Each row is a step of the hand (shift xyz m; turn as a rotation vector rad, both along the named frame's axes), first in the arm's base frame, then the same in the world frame.
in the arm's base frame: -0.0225 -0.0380 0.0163 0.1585 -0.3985 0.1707
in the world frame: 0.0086 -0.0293 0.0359 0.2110 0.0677 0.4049
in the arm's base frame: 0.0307 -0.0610 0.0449 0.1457 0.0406 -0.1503
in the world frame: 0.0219 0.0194 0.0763 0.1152 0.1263 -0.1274
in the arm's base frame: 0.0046 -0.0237 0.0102 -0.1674 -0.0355 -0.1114
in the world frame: 0.0110 -0.0006 0.0238 0.0465 -0.1858 -0.0707
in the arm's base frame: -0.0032 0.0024 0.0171 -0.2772 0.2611 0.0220
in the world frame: -0.0139 0.0003 0.0108 -0.2791 -0.1883 -0.1793
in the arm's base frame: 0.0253 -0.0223 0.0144 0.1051 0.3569 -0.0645
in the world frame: 0.0136 0.0201 0.0274 -0.1716 0.1876 -0.2792
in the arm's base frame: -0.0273 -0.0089 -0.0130 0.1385 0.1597 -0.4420
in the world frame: 0.0063 -0.0304 -0.0056 0.2225 0.1071 -0.4232
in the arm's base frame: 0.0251 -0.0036 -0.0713 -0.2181 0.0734 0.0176
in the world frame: 0.0570 0.0119 -0.0484 -0.1288 -0.1842 -0.0523
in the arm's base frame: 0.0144 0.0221 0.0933 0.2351 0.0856 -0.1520
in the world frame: -0.0721 0.0341 0.0551 0.1126 0.2232 -0.1523
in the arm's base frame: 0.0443 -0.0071 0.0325 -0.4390 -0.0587 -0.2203
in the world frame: -0.0029 0.0451 0.0320 0.0511 -0.4668 -0.1556
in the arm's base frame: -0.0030 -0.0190 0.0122 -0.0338 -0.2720 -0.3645
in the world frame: 0.0042 -0.0062 0.0215 0.4166 -0.1627 -0.0891
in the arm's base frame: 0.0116 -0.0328 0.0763 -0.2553 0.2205 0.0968
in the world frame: -0.0240 0.0138 0.0792 -0.2936 -0.1671 -0.0952
